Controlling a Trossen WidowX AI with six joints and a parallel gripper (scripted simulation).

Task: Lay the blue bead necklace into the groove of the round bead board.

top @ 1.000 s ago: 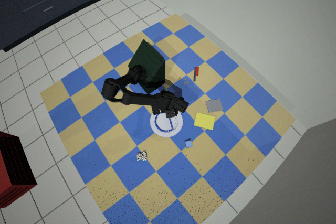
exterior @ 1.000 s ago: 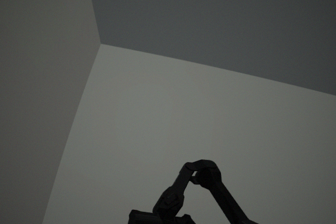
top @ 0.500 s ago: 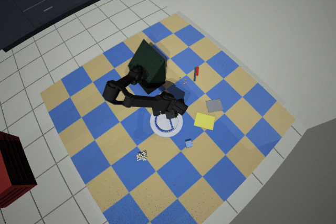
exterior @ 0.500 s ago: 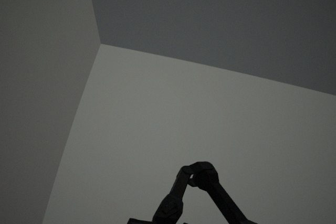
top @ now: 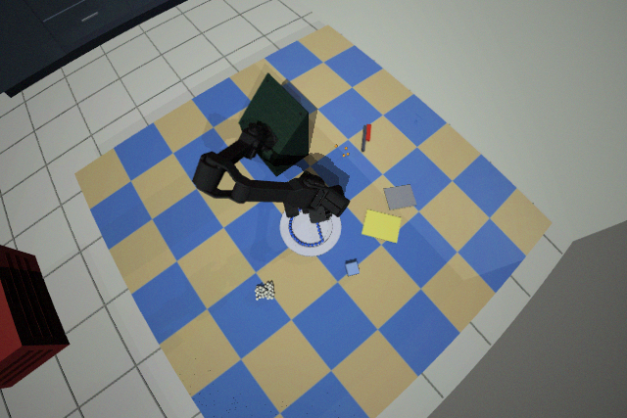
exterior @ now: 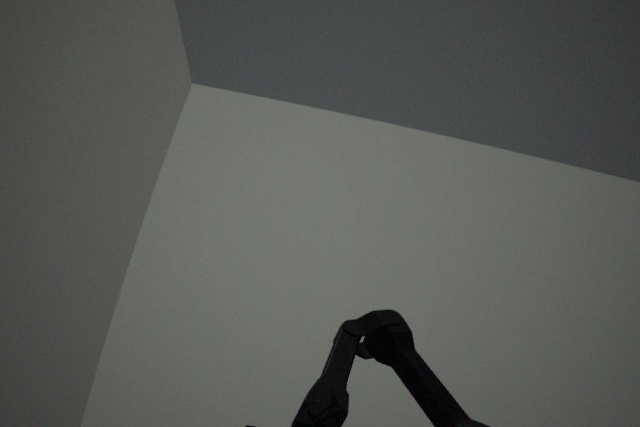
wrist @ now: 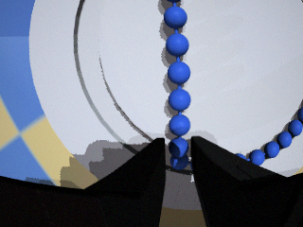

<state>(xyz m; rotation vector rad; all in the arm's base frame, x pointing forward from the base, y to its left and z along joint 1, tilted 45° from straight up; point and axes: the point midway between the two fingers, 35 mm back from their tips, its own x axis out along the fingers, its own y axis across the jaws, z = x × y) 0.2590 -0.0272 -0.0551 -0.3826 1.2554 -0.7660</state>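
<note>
The round white bead board lies 4 cm to the right of my gripper tip, 4 cm ahead of it and 1 cm below it. From my gripper tip the other things lie so: small blue cube: 23 cm ahead, 1 cm below; then grey square: 28 cm to the left, 12 cm ahead, 1 cm below; then yellow pad: 16 cm to the left, 16 cm ahead, 1 cm below.
</note>
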